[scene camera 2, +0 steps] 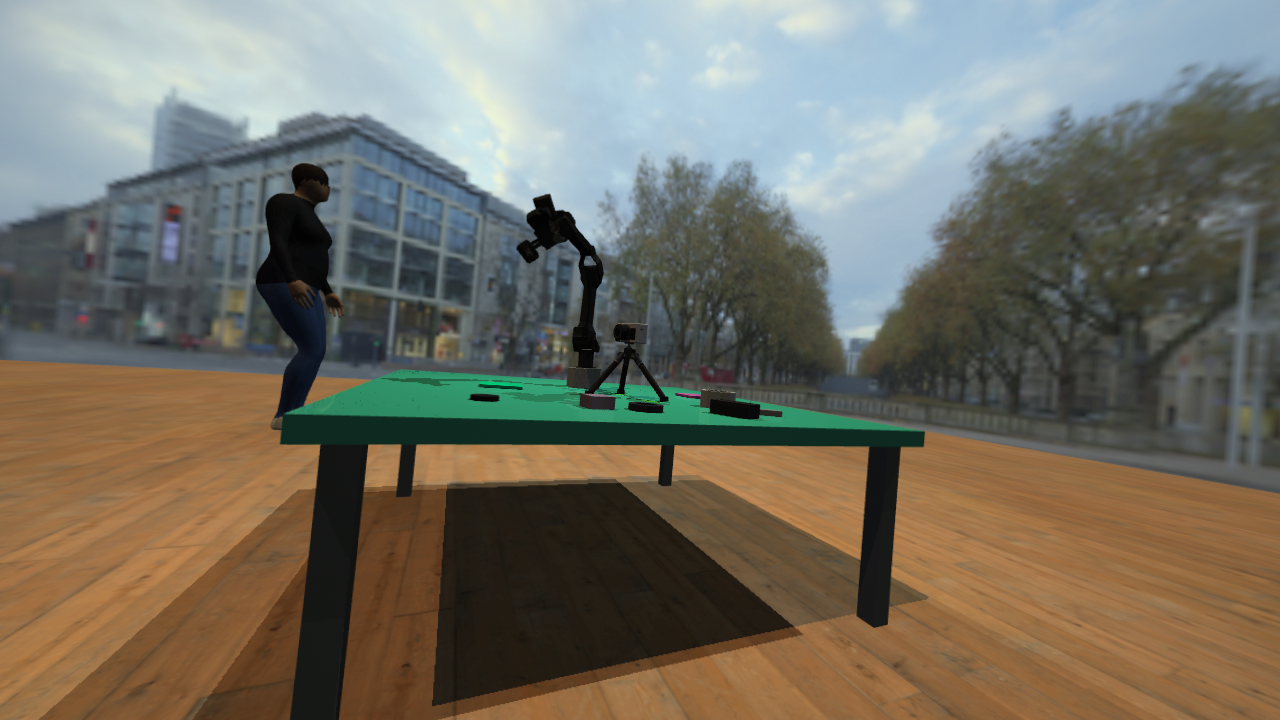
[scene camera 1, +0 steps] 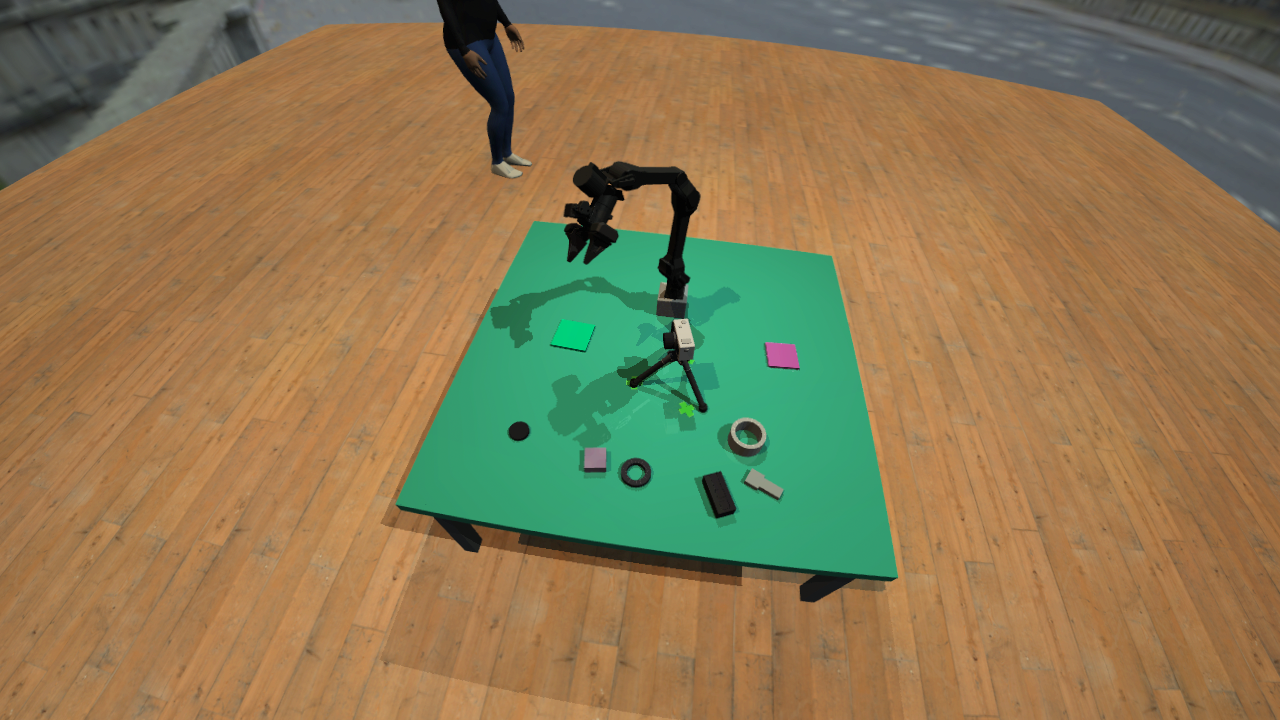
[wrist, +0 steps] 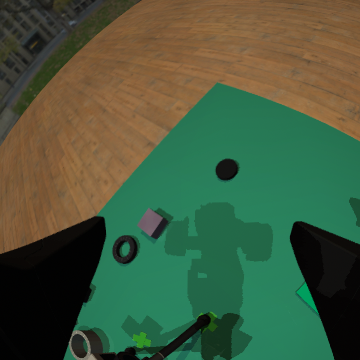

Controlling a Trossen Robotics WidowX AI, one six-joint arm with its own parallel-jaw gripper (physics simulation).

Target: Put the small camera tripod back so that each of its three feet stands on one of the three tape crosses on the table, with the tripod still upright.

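Seen in the pictures: gripper, fingertip midpoint: (scene camera 2: 541, 250) (scene camera 1: 576, 262) (wrist: 202, 230); arm's base, origin of the base link: (scene camera 2: 585, 367) (scene camera 1: 674, 292).
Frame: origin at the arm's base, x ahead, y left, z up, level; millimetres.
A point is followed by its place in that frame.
Observation:
The small tripod (scene camera 1: 682, 343) @[z 154, x 368, y 53 mm] (scene camera 2: 631, 334) @[z 119, x 360, y 41 mm] (wrist: 180, 339) @[z -3, x 347, y -32 mm] stands upright with a pale camera on top, in front of the arm's base. Its left foot is at the left tape cross (scene camera 1: 628, 382) (wrist: 213, 322) @[z -74, x 343, y -85 mm], covering part of it. Its front foot (scene camera 1: 702, 408) @[z -59, x 420, y 142 mm] stands to the right of the front cross (scene camera 1: 686, 409) @[z -74, x 422, y 96 mm] (wrist: 142, 340) @[z -74, x 417, y 94 mm], which is uncovered. A bit of the rear cross (scene camera 1: 691, 361) shows behind the tripod; the rear foot's placement on it cannot be told. My gripper (scene camera 1: 579, 260) @[z 334, x 316, y -241 mm] (wrist: 202, 230) @[z 334, x 316, y -241 mm] is open and empty, high above the table's left rear, apart from the tripod.
A green square (scene camera 1: 572, 334) @[z -65, x 206, y -313 mm] lies left and a pink square (scene camera 1: 781, 355) @[z -65, x 154, y 387 mm] right. A black disc (scene camera 1: 519, 430) @[z -64, x 595, y -363 mm] (wrist: 227, 169) @[z -65, x 586, y -365 mm], mauve block (scene camera 1: 595, 459) @[z -47, x 648, y -127 mm] (wrist: 152, 223) @[z -47, x 629, y -133 mm], black ring (scene camera 1: 635, 471) @[z -70, x 634, y -26 mm] (wrist: 125, 249) @[z -58, x 631, y -27 mm], grey ring (scene camera 1: 733, 442) @[z -37, x 531, y 236 mm], black box (scene camera 1: 718, 494) @[z -41, x 689, y 206 mm] and grey piece (scene camera 1: 763, 484) @[z -60, x 631, y 327 mm] lie in front.

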